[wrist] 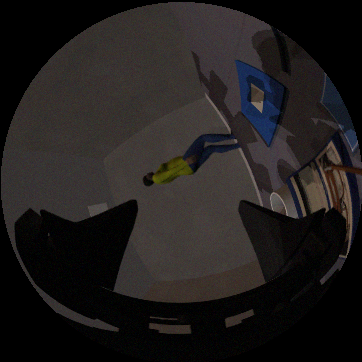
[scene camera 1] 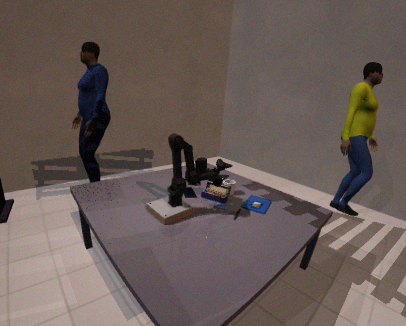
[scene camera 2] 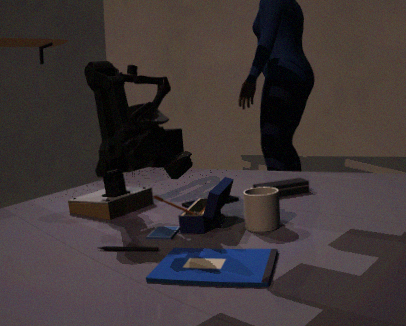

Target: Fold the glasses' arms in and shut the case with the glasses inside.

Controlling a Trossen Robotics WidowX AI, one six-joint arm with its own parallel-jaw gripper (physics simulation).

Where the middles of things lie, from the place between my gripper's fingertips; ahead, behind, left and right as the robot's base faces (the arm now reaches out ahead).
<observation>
My gripper is now 17 cm above the blue glasses case (scene camera 2: 195, 224), 9 cm to the right of it and 2 cm past it.
</observation>
